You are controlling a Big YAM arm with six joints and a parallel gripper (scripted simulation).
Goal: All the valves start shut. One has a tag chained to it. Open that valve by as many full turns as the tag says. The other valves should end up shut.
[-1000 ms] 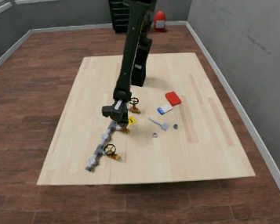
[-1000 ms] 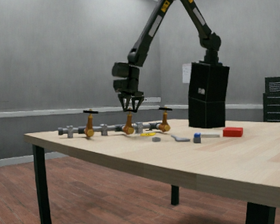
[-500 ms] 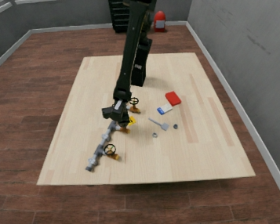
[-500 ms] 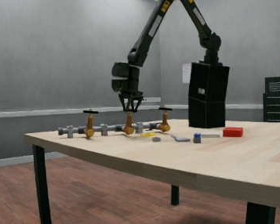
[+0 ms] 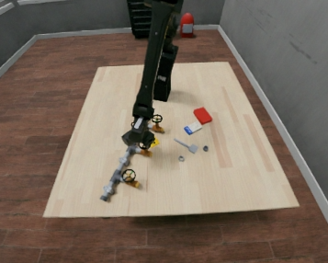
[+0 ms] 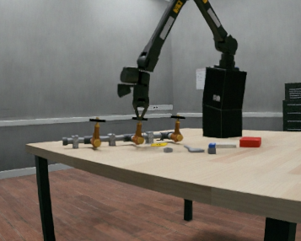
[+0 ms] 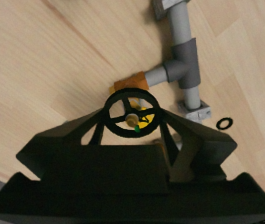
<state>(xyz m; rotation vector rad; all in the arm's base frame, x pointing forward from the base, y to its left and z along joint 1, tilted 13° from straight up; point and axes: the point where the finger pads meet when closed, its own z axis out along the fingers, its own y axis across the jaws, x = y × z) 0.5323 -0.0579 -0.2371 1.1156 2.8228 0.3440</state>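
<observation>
The yellow tag is 120 mm below my hand, 90 mm behind it and 30 mm to the left of it. Round my hand: blue-and-white block (300 mm to the left, 180 mm behind, 110 mm below); grey flat tool (250 mm to the left, 110 mm below, 50 mm behind); grey part (360 mm to the left, 110 mm below, 30 mm behind).
</observation>
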